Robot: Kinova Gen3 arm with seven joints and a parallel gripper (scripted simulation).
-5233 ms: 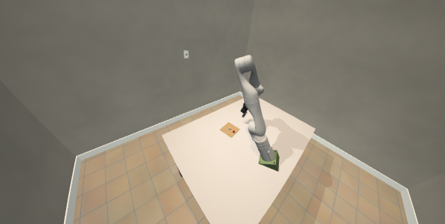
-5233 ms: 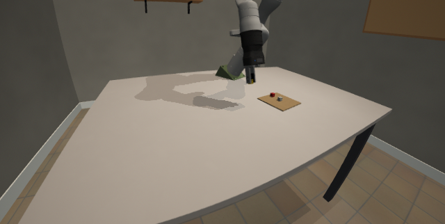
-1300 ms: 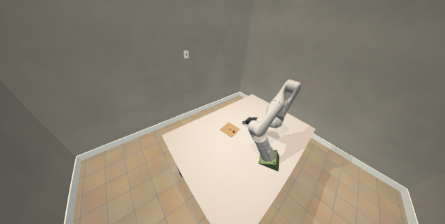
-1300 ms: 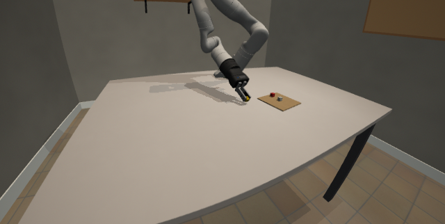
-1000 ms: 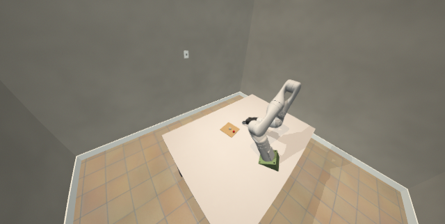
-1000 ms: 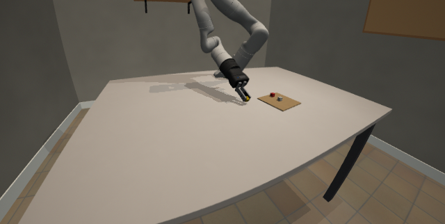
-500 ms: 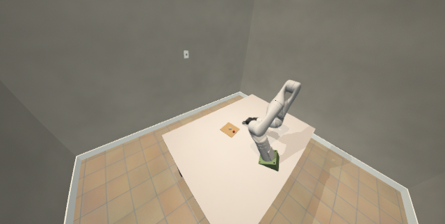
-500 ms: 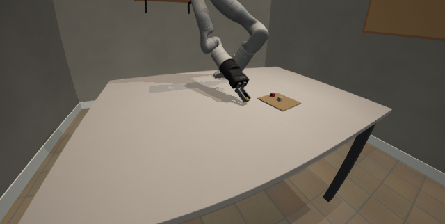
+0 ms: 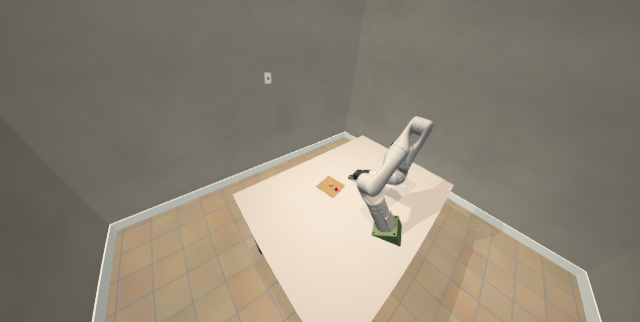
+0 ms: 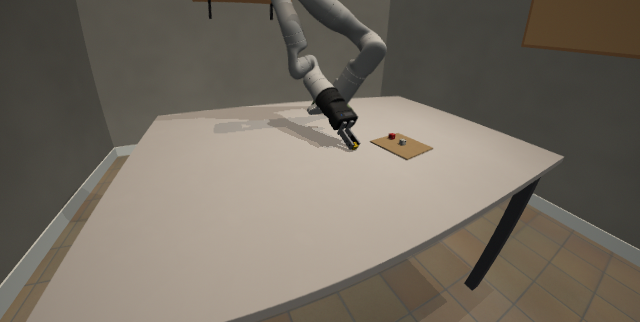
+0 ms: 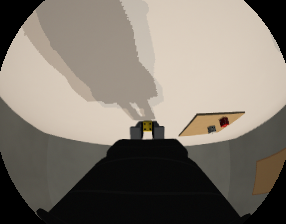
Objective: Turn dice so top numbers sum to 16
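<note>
Right now the yellow die is 10 mm ahead of my hand and 10 mm below it. From my hand the other things lie so: white die: 50 mm ahead, 160 mm to the left, 10 mm below; then tan mat: 50 mm ahead, 160 mm to the left, 20 mm below; then red die: 160 mm to the left, 10 mm below.
</note>
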